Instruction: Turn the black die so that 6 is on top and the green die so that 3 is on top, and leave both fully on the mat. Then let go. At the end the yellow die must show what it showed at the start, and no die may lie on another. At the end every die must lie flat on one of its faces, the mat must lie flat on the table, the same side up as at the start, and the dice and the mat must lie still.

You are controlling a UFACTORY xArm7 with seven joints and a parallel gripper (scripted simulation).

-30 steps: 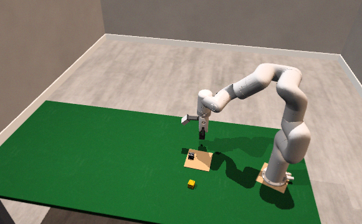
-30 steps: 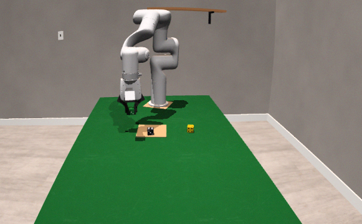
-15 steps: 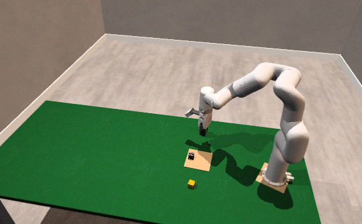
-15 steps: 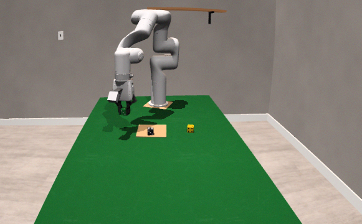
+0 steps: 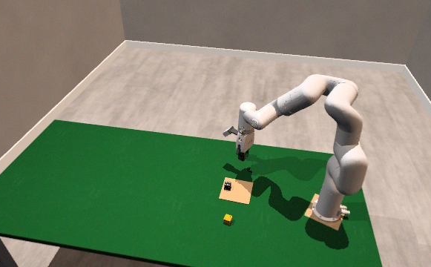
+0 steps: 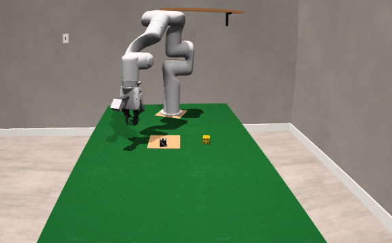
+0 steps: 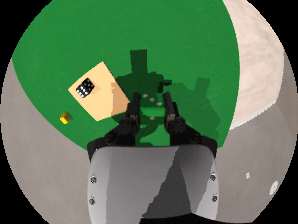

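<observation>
The green die is 1 cm below my hand. Round my hand: tan mat 14 cm to the left, 10 cm below; then yellow die 1 cm ahead, 33 cm to the left, 9 cm below; then black die 5 cm ahead, 14 cm to the left, 9 cm below.
</observation>
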